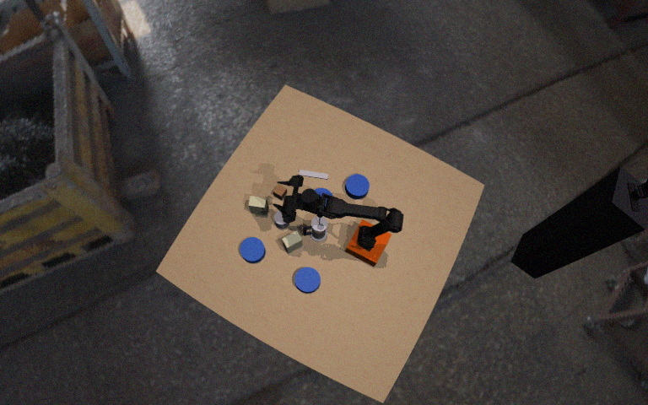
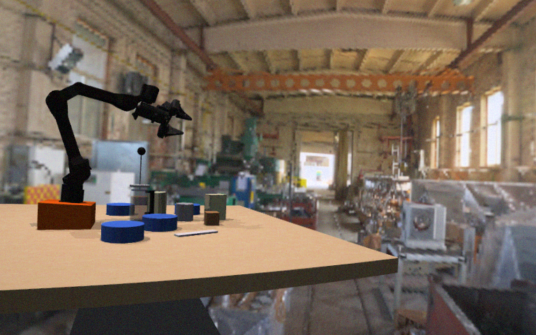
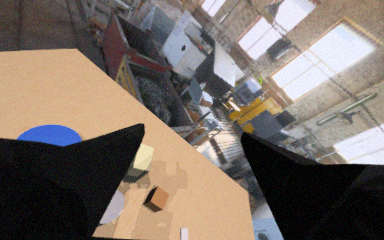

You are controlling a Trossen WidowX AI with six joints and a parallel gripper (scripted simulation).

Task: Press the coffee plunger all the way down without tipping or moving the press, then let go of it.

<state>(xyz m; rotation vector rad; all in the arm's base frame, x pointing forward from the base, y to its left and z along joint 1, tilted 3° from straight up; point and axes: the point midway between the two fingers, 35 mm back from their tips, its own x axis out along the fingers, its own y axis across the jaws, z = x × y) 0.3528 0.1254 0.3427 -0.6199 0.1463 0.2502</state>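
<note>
Now: gripper tip 26 cm above the coffee press, 16 cm past it and 6 cm to the left of it. From my gripper tip the other things lie so: brown cube: 37 cm below, 13 cm to the right, 10 cm ahead; then white strip: 39 cm below, 31 cm to the right, 3 cm ahead.
</note>
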